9 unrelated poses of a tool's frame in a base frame.
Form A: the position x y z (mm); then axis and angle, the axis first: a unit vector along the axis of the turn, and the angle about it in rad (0 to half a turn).
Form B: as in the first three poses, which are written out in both.
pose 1, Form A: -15.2 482.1 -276.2 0.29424 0.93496 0.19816 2.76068
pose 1, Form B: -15.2 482.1 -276.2 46.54 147.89 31.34
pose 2, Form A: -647.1 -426.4 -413.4 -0.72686 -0.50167 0.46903 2.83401
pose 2, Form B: -647.1 -426.4 -413.4 -118.03 -81.46 76.16
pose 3, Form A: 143.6 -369.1 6.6 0.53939 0.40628 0.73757 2.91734
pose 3, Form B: 143.6 -369.1 6.6 90.16 67.91 123.28
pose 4, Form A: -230.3 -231.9 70.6 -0.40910 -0.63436 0.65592 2.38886
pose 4, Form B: -230.3 -231.9 70.6 -55.99 -86.83 89.78
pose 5, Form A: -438.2 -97.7 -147.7 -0.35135 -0.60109 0.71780 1.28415
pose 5, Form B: -438.2 -97.7 -147.7 -25.85 -44.23 52.81
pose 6, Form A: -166.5 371.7 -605.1 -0.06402 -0.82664 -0.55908 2.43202
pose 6, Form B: -166.5 371.7 -605.1 -8.92 -115.19 -77.90
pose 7, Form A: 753.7 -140.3 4.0 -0.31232 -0.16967 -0.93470 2.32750
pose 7, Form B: 753.7 -140.3 4.0 -41.65 -22.63 -124.65
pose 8, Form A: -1.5 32.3 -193.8 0.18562 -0.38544 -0.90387 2.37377
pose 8, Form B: -1.5 32.3 -193.8 25.25 -52.42 -122.93
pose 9, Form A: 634.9 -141.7 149.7 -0.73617 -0.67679 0.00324 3.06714
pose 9, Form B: 634.9 -141.7 149.7 -129.37 -118.94 0.57
